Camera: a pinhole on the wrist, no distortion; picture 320 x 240 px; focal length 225.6 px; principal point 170.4 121.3 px. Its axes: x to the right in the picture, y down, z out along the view. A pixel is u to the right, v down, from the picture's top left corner.
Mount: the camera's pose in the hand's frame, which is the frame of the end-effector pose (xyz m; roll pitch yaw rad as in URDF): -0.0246 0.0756 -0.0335 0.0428 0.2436 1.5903
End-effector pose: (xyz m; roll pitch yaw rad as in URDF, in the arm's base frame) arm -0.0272 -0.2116 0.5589 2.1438 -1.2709 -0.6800
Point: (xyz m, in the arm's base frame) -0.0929 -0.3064 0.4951
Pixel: 50.8 190.7
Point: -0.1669 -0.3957 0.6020
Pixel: 168.1 64.3
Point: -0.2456 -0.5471 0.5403
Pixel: 173.0 119.3
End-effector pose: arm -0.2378 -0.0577 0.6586 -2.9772 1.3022 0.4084
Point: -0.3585 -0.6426 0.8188
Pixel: outside the picture
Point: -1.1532 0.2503 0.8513
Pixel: outside the picture
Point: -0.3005 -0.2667 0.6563
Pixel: 273.5 142.5
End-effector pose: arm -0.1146 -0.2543 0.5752 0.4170 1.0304 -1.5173
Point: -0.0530 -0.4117 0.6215
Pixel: 166.9 38.5
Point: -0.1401 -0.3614 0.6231
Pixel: 14.3 69.3
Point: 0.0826 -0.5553 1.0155
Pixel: 261.0 222.6
